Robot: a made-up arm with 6 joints.
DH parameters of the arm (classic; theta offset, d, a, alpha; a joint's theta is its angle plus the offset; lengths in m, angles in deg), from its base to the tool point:
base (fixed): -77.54 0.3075 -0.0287 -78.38
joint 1: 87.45 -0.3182 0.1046 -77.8
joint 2: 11.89 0.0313 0.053 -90
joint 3: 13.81 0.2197 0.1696 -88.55
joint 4: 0 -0.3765 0.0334 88.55
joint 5: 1.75 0 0.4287 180
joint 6: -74.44 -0.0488 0.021 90
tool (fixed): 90 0.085 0 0
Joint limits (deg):
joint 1: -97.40..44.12
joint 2: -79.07..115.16
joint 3: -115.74..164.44
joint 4: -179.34..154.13
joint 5: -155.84..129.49
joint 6: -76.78..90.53
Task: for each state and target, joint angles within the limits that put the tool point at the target. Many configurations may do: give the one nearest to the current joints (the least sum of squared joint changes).
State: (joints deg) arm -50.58 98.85 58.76 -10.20 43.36 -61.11
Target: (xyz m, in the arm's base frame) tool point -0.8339 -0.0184 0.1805
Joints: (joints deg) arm -64.44 79.11 17.00 5.05 49.95 -54.68
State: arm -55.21 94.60 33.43 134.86 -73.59 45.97
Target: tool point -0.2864 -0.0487 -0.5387
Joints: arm -80.33 81.70 4.55 137.10 -70.16 53.76
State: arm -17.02 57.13 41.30 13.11 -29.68 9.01
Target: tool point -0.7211 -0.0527 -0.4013
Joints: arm -7.40 41.74 23.34 41.73 -15.81 7.49
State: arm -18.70 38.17 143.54 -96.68 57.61 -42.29
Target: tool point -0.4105 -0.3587 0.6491
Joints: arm 8.43 65.57 147.99 -72.47 30.06 -49.81
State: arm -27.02 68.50 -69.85 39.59 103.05 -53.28
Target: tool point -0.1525 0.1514 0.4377
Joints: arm -19.89 108.79 -81.54 40.89 129.49 -41.44
